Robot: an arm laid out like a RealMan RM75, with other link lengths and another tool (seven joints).
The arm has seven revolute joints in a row. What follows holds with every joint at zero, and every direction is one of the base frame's. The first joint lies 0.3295 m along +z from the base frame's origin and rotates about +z. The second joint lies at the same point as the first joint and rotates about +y. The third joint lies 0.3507 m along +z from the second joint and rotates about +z. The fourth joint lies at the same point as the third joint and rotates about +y. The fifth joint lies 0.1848 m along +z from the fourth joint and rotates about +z. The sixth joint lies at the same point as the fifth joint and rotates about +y. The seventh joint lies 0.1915 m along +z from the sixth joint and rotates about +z. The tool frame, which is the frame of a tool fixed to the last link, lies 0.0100 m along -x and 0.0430 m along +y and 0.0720 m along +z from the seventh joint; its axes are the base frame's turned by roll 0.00, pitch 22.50 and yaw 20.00 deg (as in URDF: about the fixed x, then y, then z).
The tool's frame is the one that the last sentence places.
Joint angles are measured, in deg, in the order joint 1, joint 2, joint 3, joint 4, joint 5, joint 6, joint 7. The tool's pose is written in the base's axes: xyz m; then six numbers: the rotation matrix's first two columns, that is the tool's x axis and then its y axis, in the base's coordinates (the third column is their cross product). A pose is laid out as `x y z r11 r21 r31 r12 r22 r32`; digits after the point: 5 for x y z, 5 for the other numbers.
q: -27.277, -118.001, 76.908, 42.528, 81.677, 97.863, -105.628
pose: -0.15172 0.25165 -0.05598 0.41706 0.33072 0.84658 0.19790 -0.94214 0.27056
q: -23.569, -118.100, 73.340, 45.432, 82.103, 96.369, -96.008
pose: -0.16888 0.25890 -0.05295 0.42256 0.12841 0.89719 0.13751 -0.98754 0.07658
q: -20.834, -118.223, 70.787, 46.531, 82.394, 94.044, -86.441
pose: -0.18746 0.26876 -0.05444 0.44263 -0.05457 0.89504 0.09080 -0.99029 -0.10528
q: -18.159, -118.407, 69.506, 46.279, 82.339, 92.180, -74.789
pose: -0.20896 0.27167 -0.06000 0.46656 -0.23289 0.85328 0.01643 -0.96226 -0.27162
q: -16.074, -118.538, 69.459, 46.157, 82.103, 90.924, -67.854
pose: -0.22386 0.26978 -0.06475 0.48355 -0.32545 0.81256 -0.02767 -0.93353 -0.35744
